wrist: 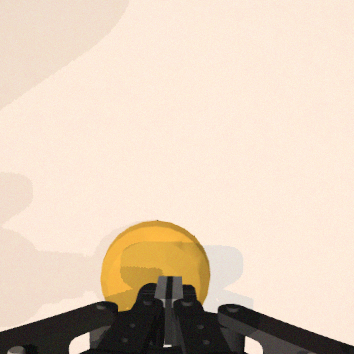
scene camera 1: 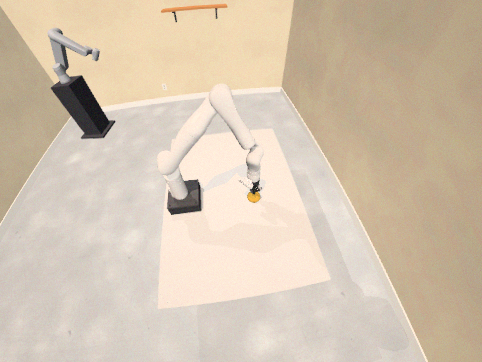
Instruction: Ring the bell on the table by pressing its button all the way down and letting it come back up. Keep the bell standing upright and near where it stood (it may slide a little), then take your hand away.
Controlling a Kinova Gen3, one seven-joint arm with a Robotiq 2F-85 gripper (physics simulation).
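Pixels of known places: gripper, fingertip midpoint: [wrist: 169,291] [scene camera 1: 252,192]; arm's base, link origin: [scene camera 1: 180,193].
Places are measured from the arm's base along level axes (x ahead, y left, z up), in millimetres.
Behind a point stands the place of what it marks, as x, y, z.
The yellow bell [scene camera 1: 254,198] @(459, 1, -50) [wrist: 150,252] @(442, 10, -47) stands upright on the pale table top [scene camera 1: 235,270] @(352, -424, -86) [wrist: 225,125] @(338, -27, -86). In the wrist view it is a round yellow dome at the lower middle, with the gripper's shadow across it. My gripper [scene camera 1: 255,192] @(443, 32, -25) [wrist: 169,291] @(443, 32, -25) is shut with nothing between its fingers and points down over the bell. Its fingertips overlap the lower right part of the dome in the wrist view. The bell's button does not show; the fingers hide that part. I cannot tell whether the fingertips touch it.
The arm's dark base [scene camera 1: 184,204] @(39, -79, -1) stands left of the bell. A second grey arm [scene camera 1: 70,42] on a black pedestal [scene camera 1: 81,106] stands at the back left. An orange shelf [scene camera 1: 195,8] hangs on the back wall. A plain wall [scene camera 1: 390,125] rises on the right.
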